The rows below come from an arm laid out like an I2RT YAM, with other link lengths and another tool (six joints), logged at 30 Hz.
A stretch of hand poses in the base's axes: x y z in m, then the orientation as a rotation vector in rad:
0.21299, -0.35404, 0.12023, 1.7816, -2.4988, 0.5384
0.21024, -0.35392, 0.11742, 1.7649, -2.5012, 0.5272
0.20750, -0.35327, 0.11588, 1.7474, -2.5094, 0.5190
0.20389, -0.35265, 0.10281, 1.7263, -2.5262, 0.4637
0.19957, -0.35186, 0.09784, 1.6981, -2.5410, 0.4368
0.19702, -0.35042, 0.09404, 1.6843, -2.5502, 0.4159
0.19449, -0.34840, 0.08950, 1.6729, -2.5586, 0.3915
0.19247, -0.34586, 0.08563, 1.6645, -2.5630, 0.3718
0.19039, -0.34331, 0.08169, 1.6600, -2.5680, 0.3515
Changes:
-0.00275, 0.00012, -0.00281, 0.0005, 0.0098, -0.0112
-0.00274, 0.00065, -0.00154, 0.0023, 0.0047, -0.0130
-0.00361, 0.00062, -0.01307, 0.0266, 0.0232, -0.0190
-0.00432, 0.00079, -0.00497, 0.0112, 0.0127, -0.0218
-0.00255, 0.00144, -0.00380, 0.0102, 0.0083, -0.0114
-0.00253, 0.00202, -0.00454, 0.0123, 0.0095, -0.0099
-0.00202, 0.00254, -0.00387, 0.0090, 0.0089, -0.0069
-0.00208, 0.00255, -0.00394, 0.0109, 0.0072, -0.0047

